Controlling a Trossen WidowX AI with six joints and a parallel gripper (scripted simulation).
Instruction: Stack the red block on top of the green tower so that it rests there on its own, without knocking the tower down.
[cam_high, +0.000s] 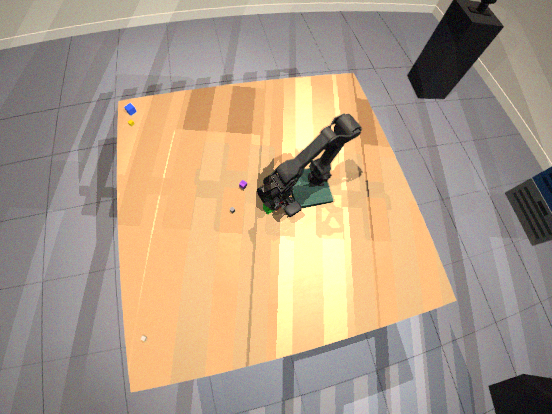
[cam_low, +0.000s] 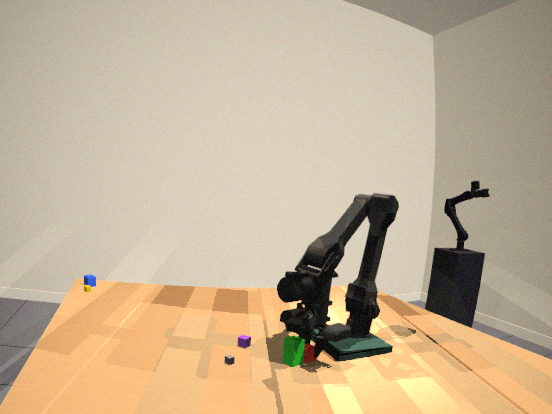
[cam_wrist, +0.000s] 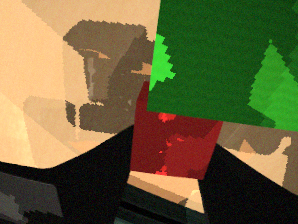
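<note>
Now: the green block 50 mm ahead of my gripper tip, 20 mm to the left of it and 40 mm above it. Round my gripper tip: small grey cube (200 mm ahead, 10 mm to the left); then purple cube (150 mm ahead, 100 mm to the right); then red block (10 mm ahead, 10 mm to the left, 10 mm above).
</note>
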